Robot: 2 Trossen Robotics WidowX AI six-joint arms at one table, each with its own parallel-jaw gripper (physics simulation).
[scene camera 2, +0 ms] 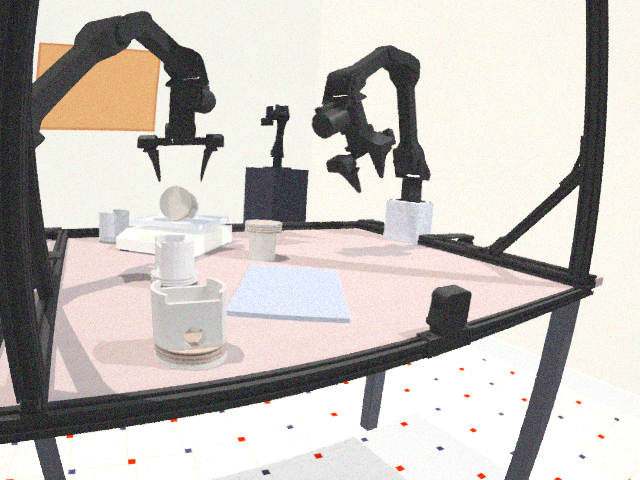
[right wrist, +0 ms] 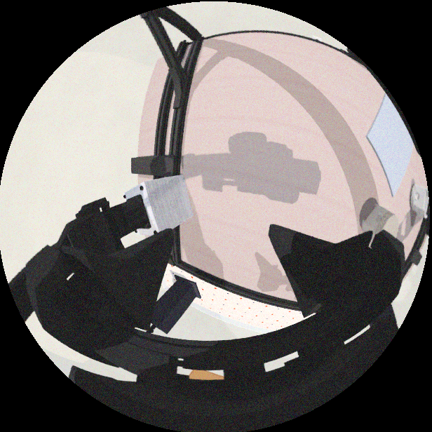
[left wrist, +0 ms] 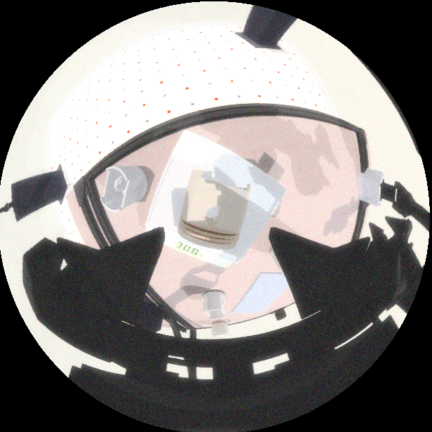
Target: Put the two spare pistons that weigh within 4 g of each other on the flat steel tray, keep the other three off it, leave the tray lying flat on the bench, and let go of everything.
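Frame: origin at the left arm's base, x left, y back, z up, level; centimetres.
Seen in the pictures: left gripper, between the fingertips: (scene camera 2: 180,181); right gripper, between the fingertips: (scene camera 2: 370,185); right arm's base, origin of its link: (scene camera 2: 410,201).
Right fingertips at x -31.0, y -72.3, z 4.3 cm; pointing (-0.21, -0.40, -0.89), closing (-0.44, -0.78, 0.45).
Offsets run from my right fingertips to a thing's middle. "*": to the spot under its first point. Level surfaces: height alone.
A tan piston @[dx +35.5, dy +25.6, dz -5.9 cm] (scene camera 2: 177,202) (left wrist: 215,210) lies on its side on the white scale @[* dx +25.6, dy +26.7, dz -12.4 cm] (scene camera 2: 212,240) (left wrist: 165,200), whose green display seems to read 308. My left gripper (scene camera 2: 179,180) (left wrist: 218,232) is open just above this piston. A grey piston @[dx +49.7, dy +32.4, dz -11.2 cm] (scene camera 2: 113,225) (left wrist: 124,187) stands beyond the scale. A ringed piston @[dx +14.7, dy +25.2, dz -11.2 cm] (scene camera 2: 262,242) (right wrist: 377,220) stands right of it. A pale piston @[dx +17.1, dy +49.8, dz -11.2 cm] (scene camera 2: 174,260) (left wrist: 215,304) stands behind a large-looking slotted piston @[dx +0.8, dy +67.6, dz -11.2 cm] (scene camera 2: 188,320) (left wrist: 220,328) in the foreground. The flat bluish tray @[dx +0.9, dy +42.8, dz -14.3 cm] (scene camera 2: 294,294) (left wrist: 262,292) (right wrist: 392,140) bears no piston. My right gripper (scene camera 2: 371,184) (right wrist: 222,231) is open, high above the bench.
A black frame rail (scene camera 2: 258,382) borders the pink bench @[dz -14.6 cm] (scene camera 2: 392,289). A small black block (scene camera 2: 449,307) is mounted on the near rail. A silvery block (scene camera 2: 408,221) (right wrist: 167,202) stands under the right arm's base. A dark pedestal (scene camera 2: 276,193) stands behind the bench.
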